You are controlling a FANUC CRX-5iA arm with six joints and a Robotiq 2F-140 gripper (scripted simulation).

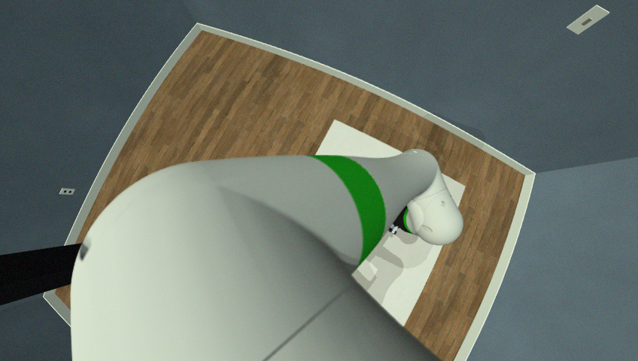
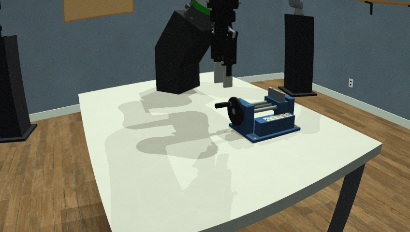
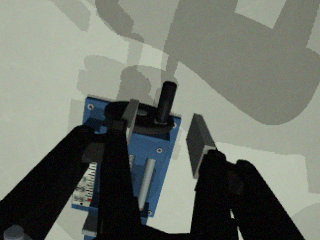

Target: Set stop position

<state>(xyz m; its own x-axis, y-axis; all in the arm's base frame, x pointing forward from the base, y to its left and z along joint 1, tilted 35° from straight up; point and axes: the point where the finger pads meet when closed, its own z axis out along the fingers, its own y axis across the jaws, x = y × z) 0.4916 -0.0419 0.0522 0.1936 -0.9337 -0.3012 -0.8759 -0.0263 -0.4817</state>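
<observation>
Right now the handwheel is 100 mm below my hand and 10 mm to the left of it. Also, from my hand: stop block: 190 mm to the left, 100 mm below, 10 mm behind.
</observation>
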